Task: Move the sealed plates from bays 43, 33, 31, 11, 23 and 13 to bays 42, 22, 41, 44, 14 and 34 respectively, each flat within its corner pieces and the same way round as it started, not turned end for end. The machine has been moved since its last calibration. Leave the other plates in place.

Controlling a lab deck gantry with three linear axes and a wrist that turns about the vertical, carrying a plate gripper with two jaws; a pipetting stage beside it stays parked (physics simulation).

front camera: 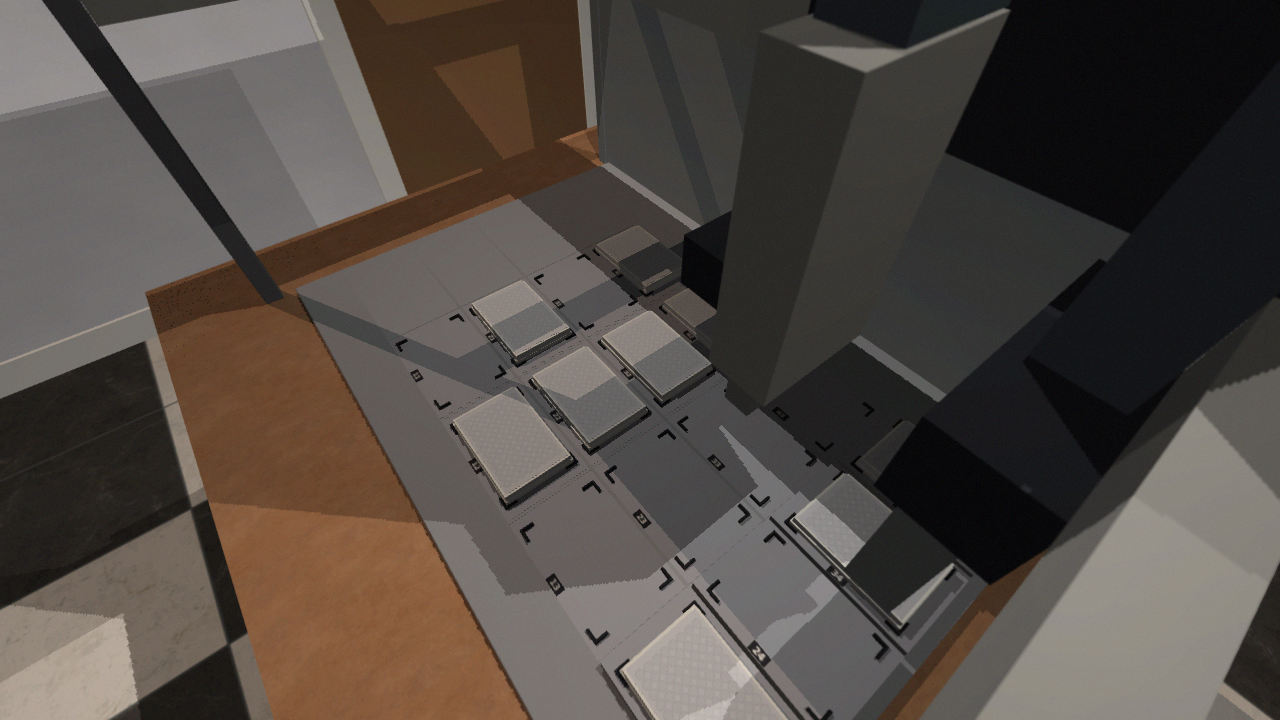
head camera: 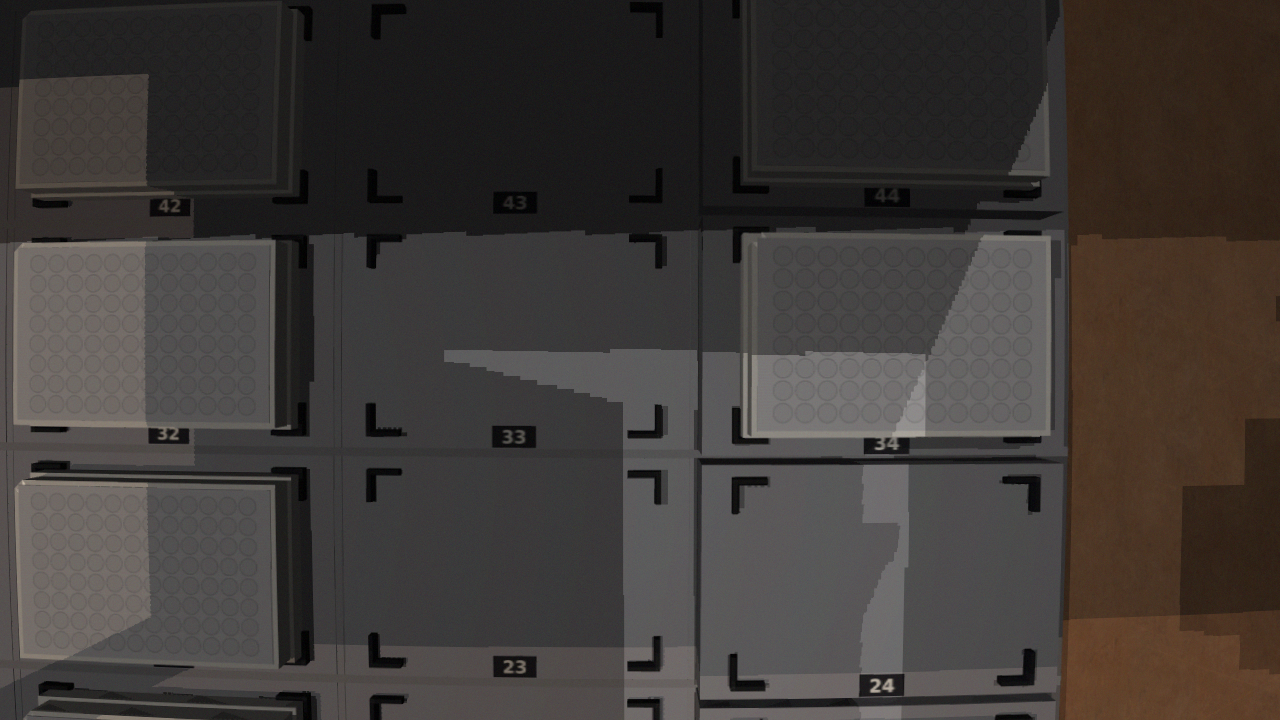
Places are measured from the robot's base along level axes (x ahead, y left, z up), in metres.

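Pixels of known places: gripper, fingertip midpoint: [front camera: 914, 540]; robot's base, link origin: [front camera: 397, 346].
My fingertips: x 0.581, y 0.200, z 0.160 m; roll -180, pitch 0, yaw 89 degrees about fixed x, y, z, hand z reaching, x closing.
Ahead of a thing's pixels: the offset from my fingertips to its middle. "pt": to the spot under its first point.
Sealed plates lie in bays 41 {dx -0.514, dy +0.165, dz -0.153 m} [front camera: 637, 255], 42 [front camera: 687, 313] [head camera: 143, 107], 22 [front camera: 590, 398] [head camera: 152, 573], 14 [front camera: 698, 662], 34 [front camera: 845, 519] [head camera: 895, 331] and 44 {dx -0.022, dy +0.161, dz -0.139 m} [front camera: 884, 447] [head camera: 895, 89]. Those in 22 and 34 look flat within their corner pieces. The plate in 42 looks slightly skewed in the head view; I cannot tell if it is tilted. Bays 43, 33, 23, 13, 31 and 11 hold no plate. My gripper's black body [front camera: 975, 501] is at the right, in front of part of plate 44. Its jaws are hidden and do not show in the head view.
Other plates lie in bays 32 {dx -0.351, dy +0.057, dz -0.153 m} [front camera: 657, 353] [head camera: 152, 331], 12 [front camera: 510, 443] and 21 {dx -0.516, dy -0.049, dz -0.153 m} [front camera: 519, 317]. Bay 24 {pt dx -0.058, dy -0.048, dz -0.146 m} [head camera: 805, 573] holds no plate. The grey pipetting column [front camera: 805, 223] stands over the far side of the deck. A pale beam [front camera: 1190, 501] crosses the right foreground.
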